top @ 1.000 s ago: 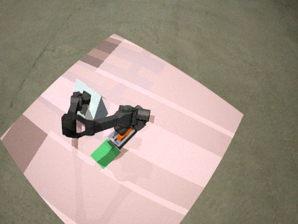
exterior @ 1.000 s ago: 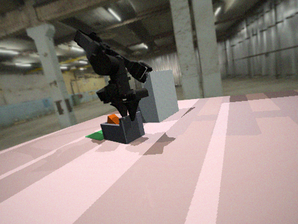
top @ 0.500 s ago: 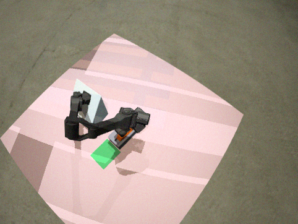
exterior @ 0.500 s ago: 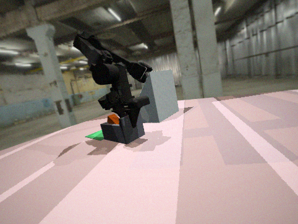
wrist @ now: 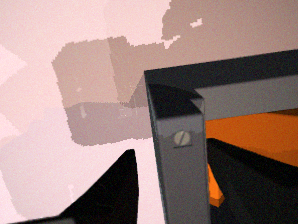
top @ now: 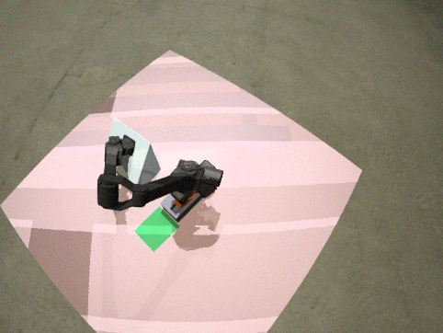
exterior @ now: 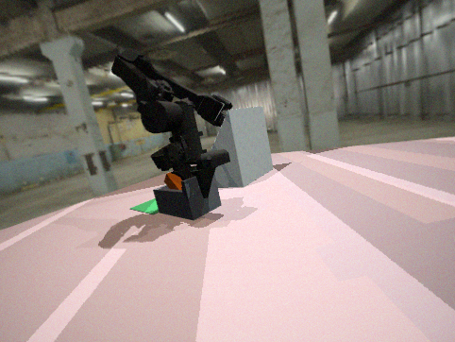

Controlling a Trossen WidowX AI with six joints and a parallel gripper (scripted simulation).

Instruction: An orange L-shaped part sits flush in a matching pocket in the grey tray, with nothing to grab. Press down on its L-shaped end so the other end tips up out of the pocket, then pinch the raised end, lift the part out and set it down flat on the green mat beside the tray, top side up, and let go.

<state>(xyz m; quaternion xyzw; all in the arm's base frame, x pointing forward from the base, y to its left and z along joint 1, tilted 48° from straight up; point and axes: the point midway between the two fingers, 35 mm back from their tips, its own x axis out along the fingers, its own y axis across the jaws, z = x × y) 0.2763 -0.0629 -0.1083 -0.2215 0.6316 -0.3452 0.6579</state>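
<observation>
Right now the orange L-shaped part is 40 mm to the right of my gripper tip and 20 mm behind it. Also, from my gripper tip: green mat: 220 mm to the right, 50 mm below, 40 mm behind.
</observation>
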